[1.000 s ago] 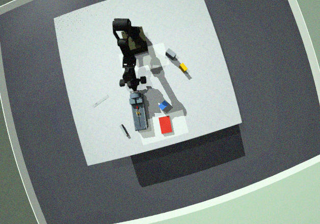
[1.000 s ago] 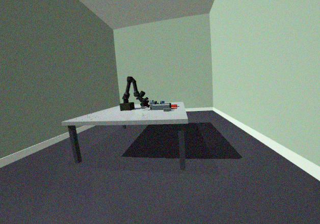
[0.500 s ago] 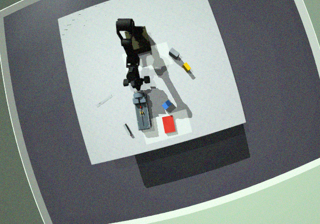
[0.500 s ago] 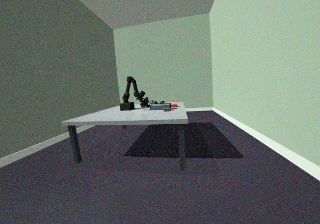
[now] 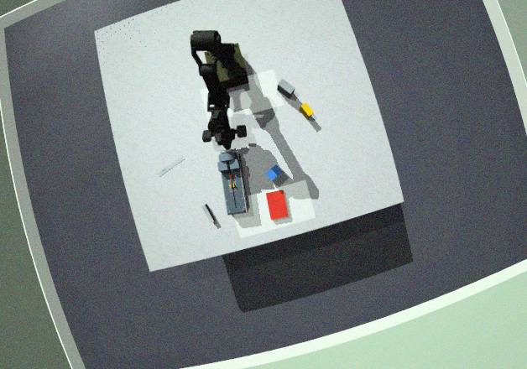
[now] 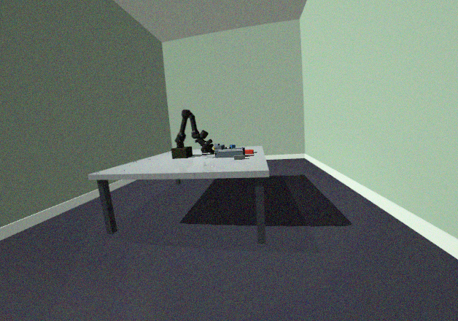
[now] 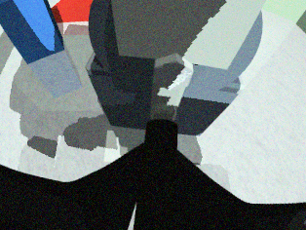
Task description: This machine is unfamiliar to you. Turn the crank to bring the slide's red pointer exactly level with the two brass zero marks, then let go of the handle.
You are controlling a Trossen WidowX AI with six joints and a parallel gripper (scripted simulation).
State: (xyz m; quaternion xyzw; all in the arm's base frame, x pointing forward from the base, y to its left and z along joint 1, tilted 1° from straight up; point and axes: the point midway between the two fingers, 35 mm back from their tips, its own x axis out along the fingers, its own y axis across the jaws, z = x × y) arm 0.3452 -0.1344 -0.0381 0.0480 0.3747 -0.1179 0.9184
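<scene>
My gripper tip is 3 cm below the crank handle and 2 cm past it. Round my gripper tip: red pointer: 12 cm ahead, 5 cm above, 3 cm to the right; then blue block: 18 cm ahead, 15 cm to the left, 1 cm above; then pale strip: 29 cm to the right, 3 cm below, 3 cm behind.
</scene>
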